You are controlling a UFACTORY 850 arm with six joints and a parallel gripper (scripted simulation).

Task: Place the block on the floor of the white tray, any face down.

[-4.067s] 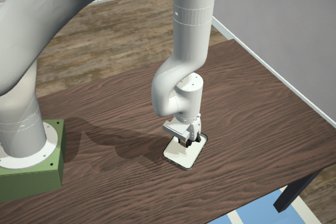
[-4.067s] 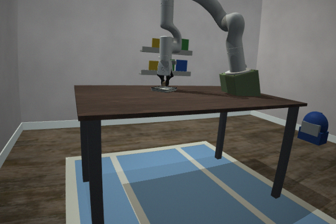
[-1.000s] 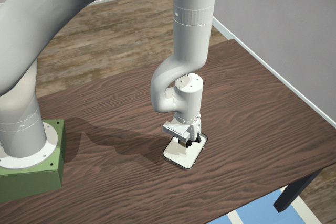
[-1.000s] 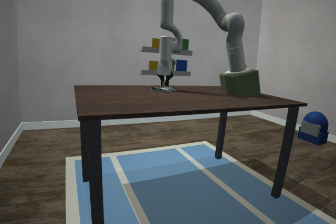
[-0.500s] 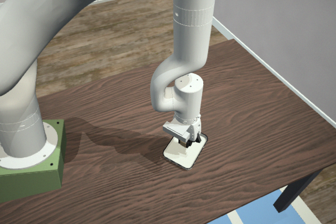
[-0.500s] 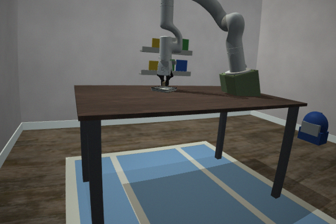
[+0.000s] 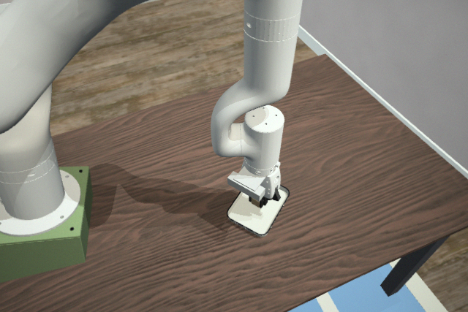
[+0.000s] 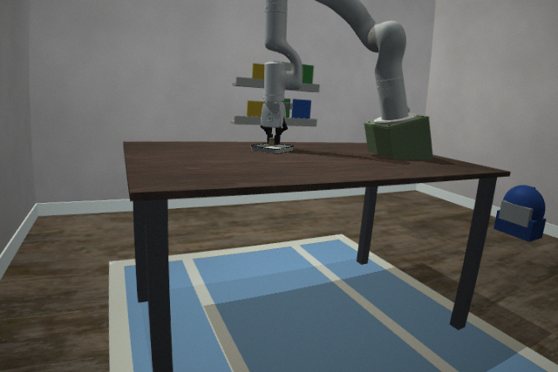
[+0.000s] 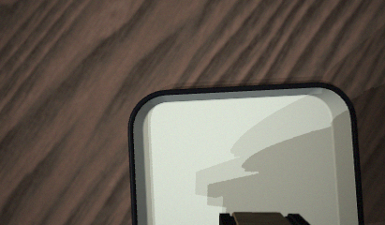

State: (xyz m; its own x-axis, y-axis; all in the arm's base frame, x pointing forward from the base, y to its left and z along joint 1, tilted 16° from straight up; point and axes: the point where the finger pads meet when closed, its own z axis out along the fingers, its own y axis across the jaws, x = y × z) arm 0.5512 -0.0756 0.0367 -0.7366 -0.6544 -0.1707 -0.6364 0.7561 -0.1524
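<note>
The white tray is 3 cm below my hand. The rest, counted from my hand: small wooden block (1 cm below).
</note>
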